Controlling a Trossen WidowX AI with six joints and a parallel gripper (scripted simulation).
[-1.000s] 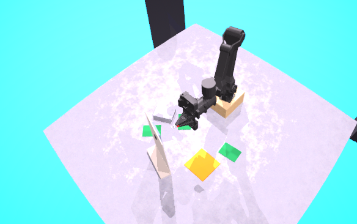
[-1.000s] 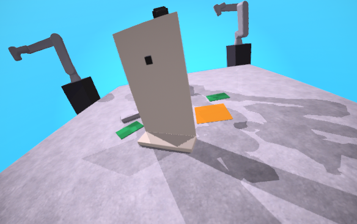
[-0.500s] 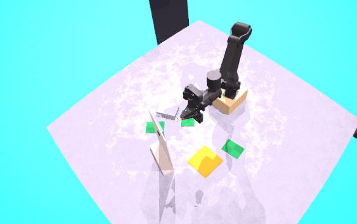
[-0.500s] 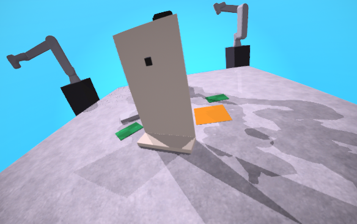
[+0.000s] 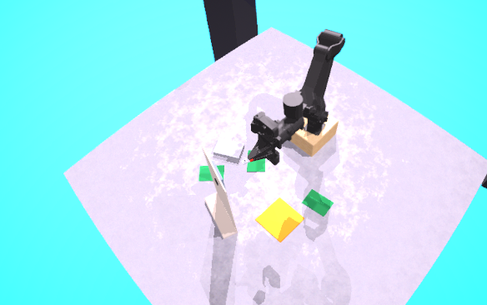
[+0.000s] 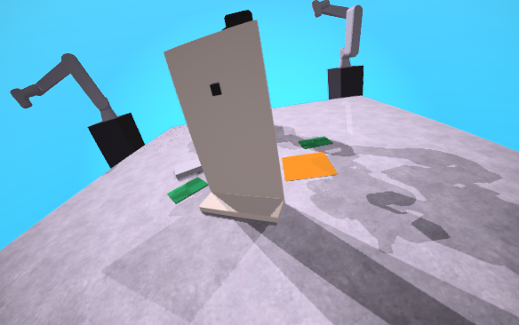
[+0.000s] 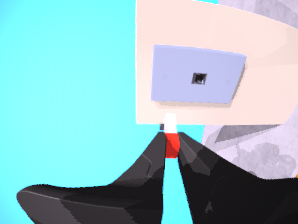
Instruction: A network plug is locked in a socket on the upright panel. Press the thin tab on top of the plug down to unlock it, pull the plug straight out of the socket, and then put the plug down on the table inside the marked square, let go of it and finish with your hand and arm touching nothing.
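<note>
Right now my gripper tip is 27 cm above the marked orange square, 11 cm to the right of it and 1 cm short of it. From my gripper tip the other things lie so: upright panel 13 cm below, 9 cm ahead, 6 cm to the right; flat grey block 26 cm below, 21 cm to the right, 13 cm behind; network plug right at my gripper tip.
</note>
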